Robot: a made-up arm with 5 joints.
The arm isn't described. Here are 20 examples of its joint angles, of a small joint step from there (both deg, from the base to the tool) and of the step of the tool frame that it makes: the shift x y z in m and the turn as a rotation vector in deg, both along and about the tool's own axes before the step.
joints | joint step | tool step
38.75 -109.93 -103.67 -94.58 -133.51 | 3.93 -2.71 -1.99 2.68 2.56 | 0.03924 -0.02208 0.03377 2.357 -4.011 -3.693
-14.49 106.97 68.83 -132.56 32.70 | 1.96 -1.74 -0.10 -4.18 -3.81 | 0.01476 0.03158 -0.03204 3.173 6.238 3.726
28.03 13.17 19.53 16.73 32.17 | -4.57 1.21 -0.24 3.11 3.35 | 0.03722 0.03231 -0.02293 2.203 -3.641 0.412
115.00 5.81 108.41 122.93 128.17 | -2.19 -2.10 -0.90 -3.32 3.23 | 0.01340 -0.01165 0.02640 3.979 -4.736 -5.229
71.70 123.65 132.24 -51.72 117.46 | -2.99 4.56 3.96 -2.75 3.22 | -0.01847 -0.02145 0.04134 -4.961 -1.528 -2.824
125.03 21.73 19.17 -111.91 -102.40 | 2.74 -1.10 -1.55 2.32 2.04 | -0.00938 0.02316 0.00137 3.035 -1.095 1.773
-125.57 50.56 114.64 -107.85 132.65 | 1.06 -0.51 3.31 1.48 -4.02 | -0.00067 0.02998 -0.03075 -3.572 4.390 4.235
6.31 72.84 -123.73 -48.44 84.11 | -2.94 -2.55 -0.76 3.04 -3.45 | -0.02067 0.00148 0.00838 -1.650 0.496 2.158
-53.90 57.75 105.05 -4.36 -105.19 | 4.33 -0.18 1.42 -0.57 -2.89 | -0.01354 -0.00739 -0.03564 2.882 -0.735 1.413
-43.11 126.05 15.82 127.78 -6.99 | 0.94 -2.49 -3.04 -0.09 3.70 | -0.01667 0.06059 0.06032 -1.249 -6.137 3.570
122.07 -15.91 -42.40 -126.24 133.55 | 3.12 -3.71 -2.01 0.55 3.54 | -0.01598 0.01732 0.04938 -0.885 -7.361 1.253
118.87 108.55 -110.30 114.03 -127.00 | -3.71 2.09 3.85 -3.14 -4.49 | 0.01599 -0.02636 -0.02169 -0.787 2.653 4.052
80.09 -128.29 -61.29 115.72 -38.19 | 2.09 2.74 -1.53 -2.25 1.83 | 0.01327 0.06619 0.01326 -0.509 -2.168 5.940
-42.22 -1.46 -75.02 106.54 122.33 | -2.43 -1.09 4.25 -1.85 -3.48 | -0.01898 0.00714 -0.03591 0.361 4.351 0.554
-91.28 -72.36 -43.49 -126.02 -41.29 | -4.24 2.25 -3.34 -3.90 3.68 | -0.03759 0.03854 0.03639 -2.592 -0.956 9.004
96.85 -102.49 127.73 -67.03 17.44 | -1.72 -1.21 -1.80 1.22 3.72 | 0.00258 0.00038 0.04273 -1.711 -4.579 0.801
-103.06 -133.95 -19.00 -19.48 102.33 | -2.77 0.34 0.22 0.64 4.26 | 0.03531 0.03014 0.03752 -2.243 -3.294 2.422
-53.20 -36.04 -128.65 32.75 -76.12 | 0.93 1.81 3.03 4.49 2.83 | -0.02541 -0.03900 -0.02188 7.505 -3.293 -3.950
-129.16 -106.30 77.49 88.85 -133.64 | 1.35 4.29 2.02 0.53 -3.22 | 0.02317 -0.00523 -0.01116 1.818 7.691 1.324
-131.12 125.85 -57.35 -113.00 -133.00 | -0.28 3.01 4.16 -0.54 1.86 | -0.02007 0.02840 0.00632 3.359 1.047 1.933
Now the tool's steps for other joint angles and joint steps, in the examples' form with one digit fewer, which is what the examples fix.
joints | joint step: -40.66 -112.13 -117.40 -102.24 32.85 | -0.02 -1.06 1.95 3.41 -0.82
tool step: -0.0106 -0.0296 0.0025 -3.40 -0.04 -4.20
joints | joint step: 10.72 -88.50 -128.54 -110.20 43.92 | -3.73 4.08 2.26 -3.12 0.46
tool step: 0.0284 -0.0226 0.0350 4.64 -1.57 -2.99
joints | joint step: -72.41 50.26 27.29 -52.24 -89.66 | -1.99 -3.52 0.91 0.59 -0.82
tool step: 0.0169 0.0036 -0.0015 0.18 3.42 2.80
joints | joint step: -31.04 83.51 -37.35 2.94 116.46 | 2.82 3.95 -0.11 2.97 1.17
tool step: 0.0672 0.0413 0.0038 -0.69 -2.95 5.42
